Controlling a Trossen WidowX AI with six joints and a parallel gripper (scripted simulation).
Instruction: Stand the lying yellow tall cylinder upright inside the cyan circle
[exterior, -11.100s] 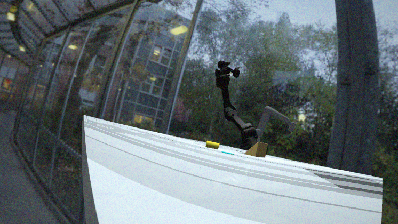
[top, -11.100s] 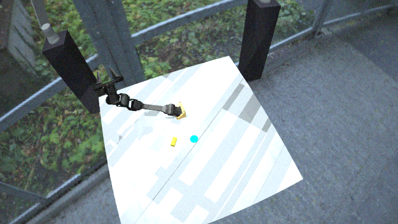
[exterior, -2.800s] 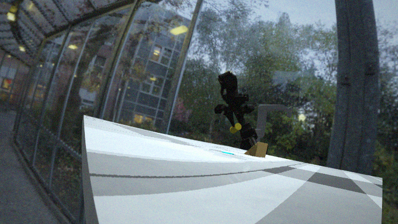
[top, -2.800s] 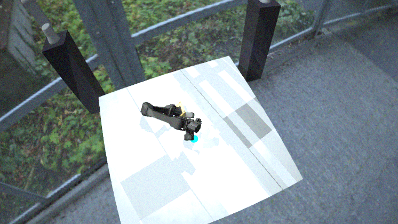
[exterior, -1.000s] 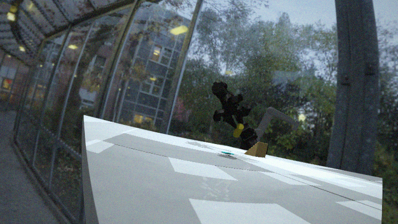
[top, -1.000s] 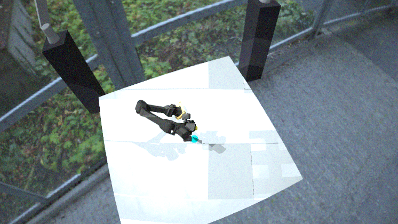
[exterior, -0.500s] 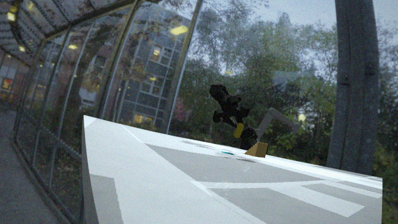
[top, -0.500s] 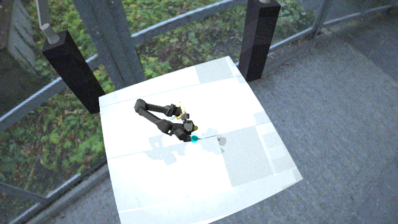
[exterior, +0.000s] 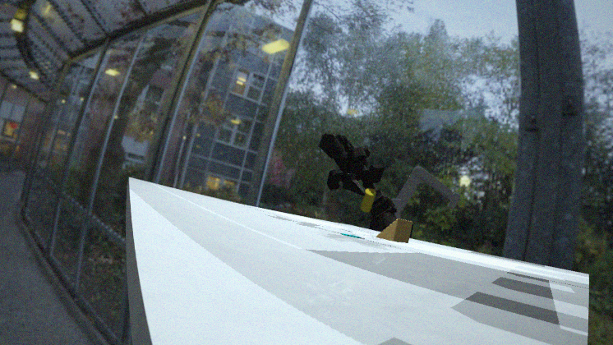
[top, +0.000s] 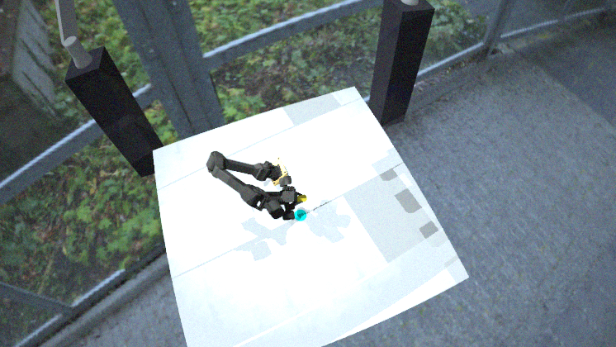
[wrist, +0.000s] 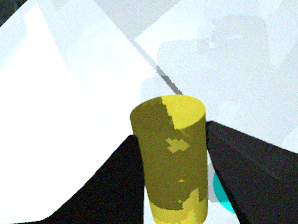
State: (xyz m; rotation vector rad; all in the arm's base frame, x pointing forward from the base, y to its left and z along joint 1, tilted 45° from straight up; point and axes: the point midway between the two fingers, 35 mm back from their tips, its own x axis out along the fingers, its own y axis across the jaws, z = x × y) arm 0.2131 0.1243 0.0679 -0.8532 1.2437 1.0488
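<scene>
My gripper tip is now 20 mm short of the cyan circle, 20 mm to the left of it and 130 mm above it. From my gripper tip the other things lie so: yellow tall cylinder 10 mm behind, 10 mm to the right, 20 mm below.
</scene>
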